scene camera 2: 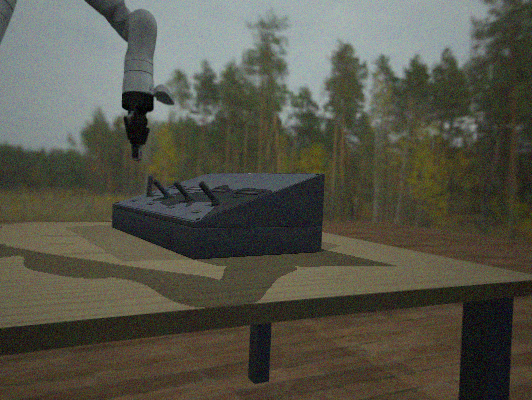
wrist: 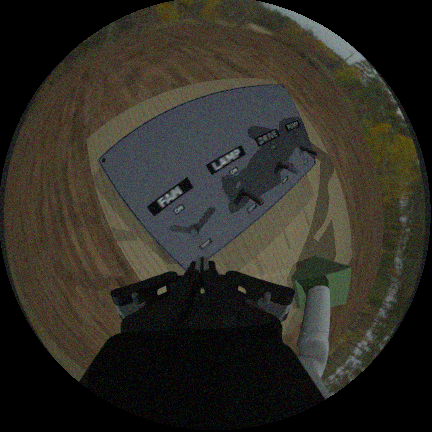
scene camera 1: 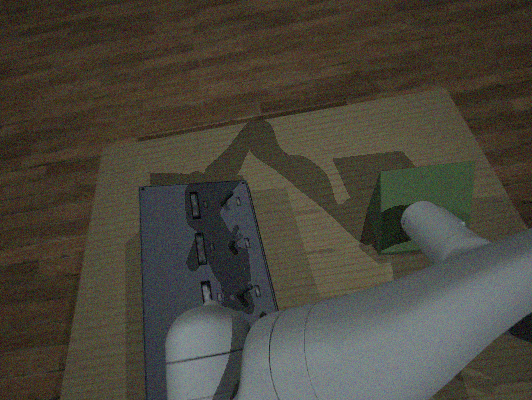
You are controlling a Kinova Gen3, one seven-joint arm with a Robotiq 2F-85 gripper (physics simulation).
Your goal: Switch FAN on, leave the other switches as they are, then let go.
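Frame: origin at the arm's base, x ahead, y left, z up, level; metres.
Seen in the pictures: gripper, fingertip midpoint: [scene camera 2: 136,160] [wrist: 202,263]; arm's base, origin of the base link: [wrist: 317,293] [scene camera 1: 421,219].
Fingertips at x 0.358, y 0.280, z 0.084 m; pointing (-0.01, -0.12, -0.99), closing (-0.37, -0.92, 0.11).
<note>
Pixels of each thing's top centre, then the offset from my fingertips to it. "spot": a spot on its surface instead. Level surfaces: height alone.
- FAN label, middle of its top: [wrist: 169,195] dx +0.101, dy +0.010, dz -0.059 m
- FAN lever, surface spot: [wrist: 184,229] [scene camera 2: 151,194] spot: dx +0.040, dy +0.010, dz -0.083 m
- LAMP lever, middle of its top: [wrist: 258,194] [scene camera 1: 243,287] [scene camera 2: 161,179] dx +0.047, dy -0.126, dz -0.045 m
- DRIVE lever, middle of its top: [scene camera 2: 182,180] [wrist: 294,164] dx +0.074, dy -0.242, dz -0.045 m
- PUMP lever, middle of its top: [scene camera 2: 208,181] [wrist: 314,147] dx +0.101, dy -0.359, dz -0.045 m
- wooden table, its level: dz -0.171 m
The blue-grey switch panel [scene camera 1: 162,250] [scene camera 2: 270,240] [wrist: 175,140] slopes up from its OFF side. The FAN label [wrist: 170,196] is at one end. The FAN lever [scene camera 2: 150,186] [wrist: 184,229] tilts toward ON, away from the others' lean. The LAMP lever [scene camera 2: 161,190] [wrist: 254,198], DRIVE lever [scene camera 2: 182,192] [wrist: 287,168] and PUMP lever [scene camera 2: 208,194] [wrist: 308,151] lean toward OFF. My gripper [scene camera 2: 136,159] [wrist: 202,263] is shut and empty, pointing down above the FAN end's low side, apart from the lever. In scene camera 1 the arm hides it and the FAN switch.
A green block [scene camera 1: 430,185] [wrist: 341,285] stands on the wooden table [scene camera 1: 105,200] [scene camera 2: 400,280] on the robot's side of the panel. A grey arm part [scene camera 1: 430,225] [wrist: 317,310] shows in front of it. Arm shadows cross the panel.
</note>
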